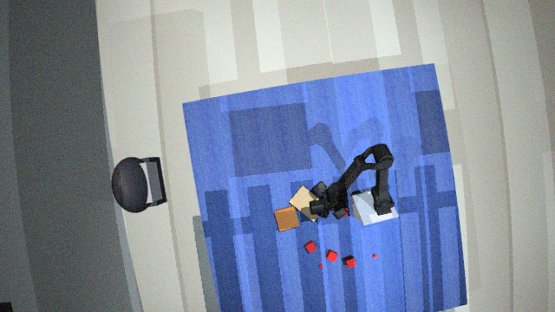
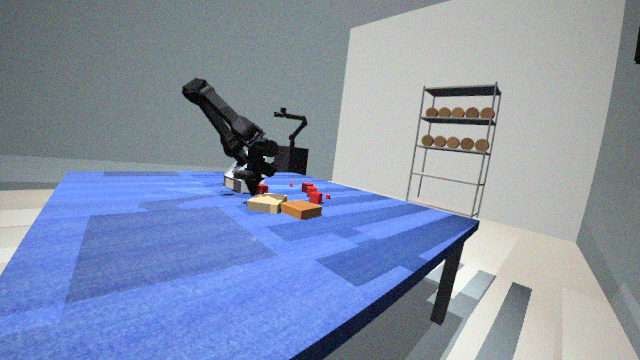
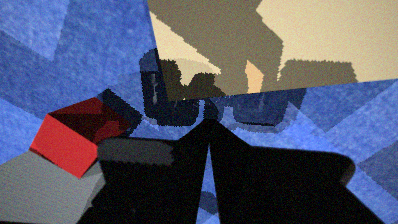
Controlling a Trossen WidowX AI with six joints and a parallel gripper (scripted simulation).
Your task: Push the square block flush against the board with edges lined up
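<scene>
My gripper tip is 9 cm short of the tan board and 1 cm to the right of it. From my gripper tip the other things lie so: orange square block (21 cm ahead, 6 cm to the left).
</scene>
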